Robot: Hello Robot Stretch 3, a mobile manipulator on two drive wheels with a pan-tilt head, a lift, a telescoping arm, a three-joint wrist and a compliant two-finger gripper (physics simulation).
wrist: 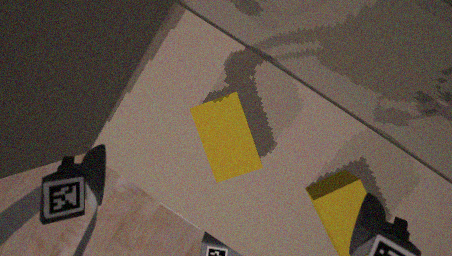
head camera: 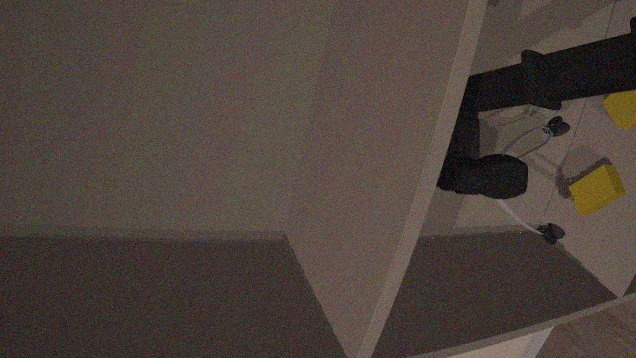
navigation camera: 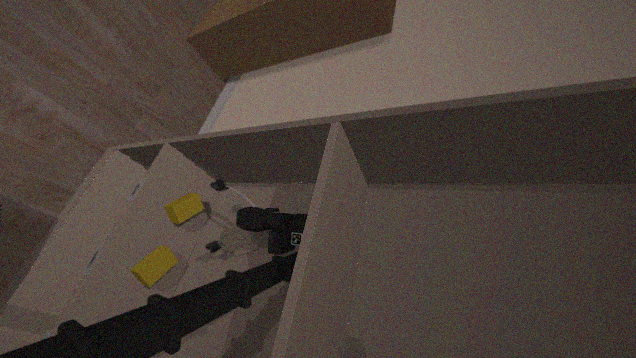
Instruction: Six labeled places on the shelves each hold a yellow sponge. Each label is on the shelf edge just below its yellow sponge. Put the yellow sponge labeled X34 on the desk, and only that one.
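A yellow sponge (head camera: 596,190) (navigation camera: 184,208) (wrist: 226,137) lies on a pale shelf near the dark side panel. A second yellow sponge (head camera: 622,109) (navigation camera: 154,266) (wrist: 340,215) lies beside it, with a gap between them. Two small labels (navigation camera: 136,190) (navigation camera: 92,261) show at the shelf edge; their text cannot be read, so I cannot tell which sponge is X34. My gripper (head camera: 554,180) (navigation camera: 216,215) (wrist: 228,190) is open, its fingers wide apart and apart from the sponges. In the wrist view its right finger covers part of the second sponge.
A pale panel (head camera: 425,180) (navigation camera: 324,180) stands close beside the wrist and hides part of it. The black arm (head camera: 590,70) (navigation camera: 125,325) reaches in past the sponges. A brown wooden block (navigation camera: 300,40) shows at the top; I cannot tell whether it is the desk.
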